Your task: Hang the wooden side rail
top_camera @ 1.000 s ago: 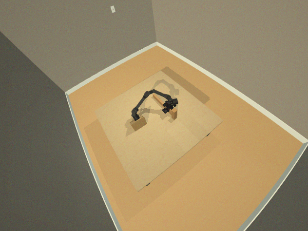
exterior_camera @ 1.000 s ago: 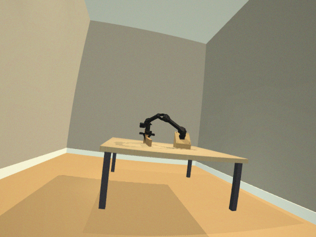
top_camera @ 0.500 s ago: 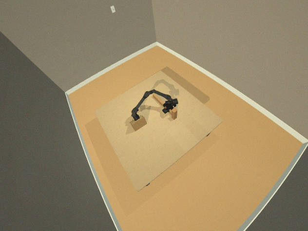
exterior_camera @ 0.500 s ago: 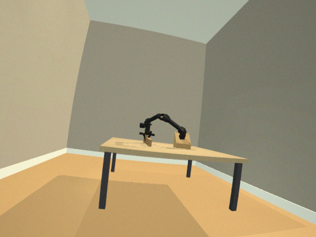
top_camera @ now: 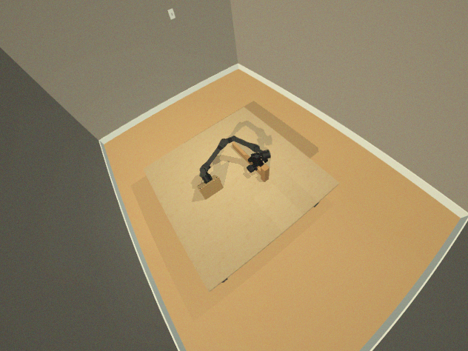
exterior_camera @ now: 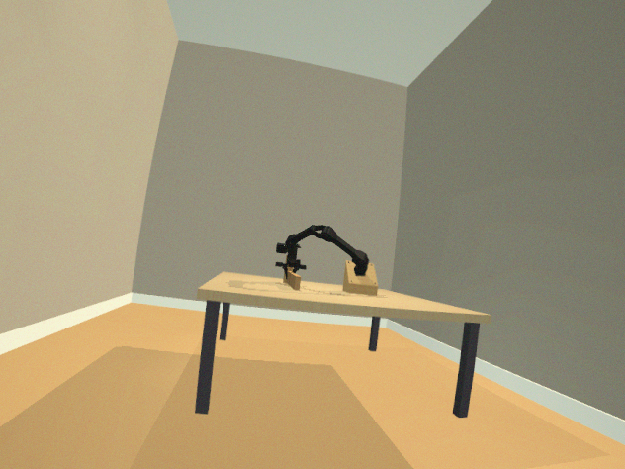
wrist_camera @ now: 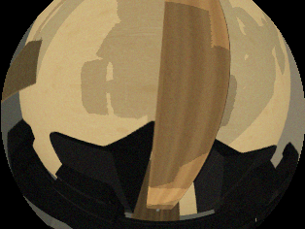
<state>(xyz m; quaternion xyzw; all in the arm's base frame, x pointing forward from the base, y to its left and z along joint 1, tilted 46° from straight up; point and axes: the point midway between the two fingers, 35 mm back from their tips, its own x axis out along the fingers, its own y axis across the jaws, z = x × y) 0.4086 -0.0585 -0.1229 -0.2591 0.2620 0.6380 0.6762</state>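
Now: gripper tip 100 mm to the left of the headboard post and 50 mm below it.
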